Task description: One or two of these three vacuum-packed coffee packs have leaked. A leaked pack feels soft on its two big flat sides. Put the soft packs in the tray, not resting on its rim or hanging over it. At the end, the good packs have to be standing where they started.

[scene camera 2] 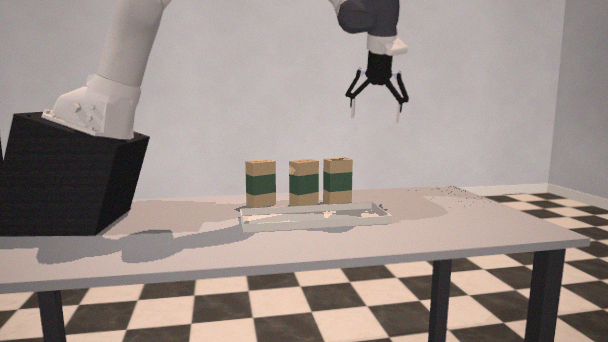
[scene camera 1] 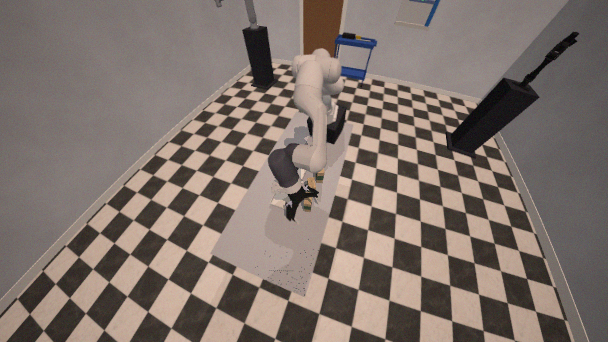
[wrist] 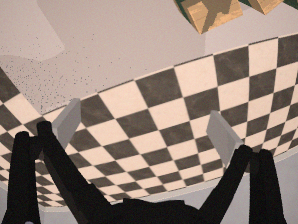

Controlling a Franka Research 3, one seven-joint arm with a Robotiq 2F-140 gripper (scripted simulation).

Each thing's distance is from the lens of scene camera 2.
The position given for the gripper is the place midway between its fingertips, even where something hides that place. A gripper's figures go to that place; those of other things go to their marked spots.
gripper (scene camera 2: 374,119): 1.42 m
shallow white tray (scene camera 2: 350,214): 1.23 m
